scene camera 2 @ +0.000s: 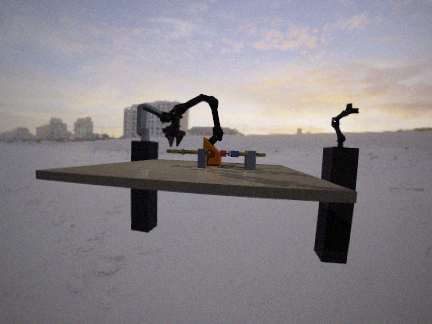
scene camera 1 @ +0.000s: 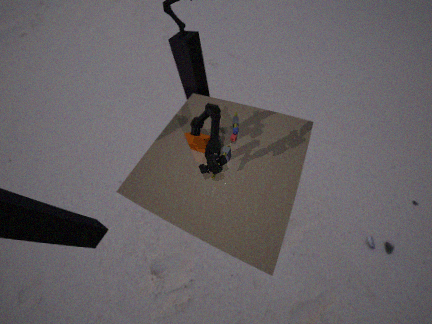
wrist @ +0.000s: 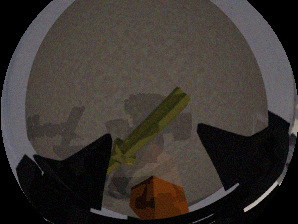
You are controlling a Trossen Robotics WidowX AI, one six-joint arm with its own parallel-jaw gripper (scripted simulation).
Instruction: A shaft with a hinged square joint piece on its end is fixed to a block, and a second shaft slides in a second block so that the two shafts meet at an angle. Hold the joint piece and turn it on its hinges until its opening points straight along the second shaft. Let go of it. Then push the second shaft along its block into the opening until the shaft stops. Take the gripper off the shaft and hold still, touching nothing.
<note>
My gripper [wrist: 155, 133] is open, holding nothing. I also see a shaft [wrist: 124, 152].
</note>
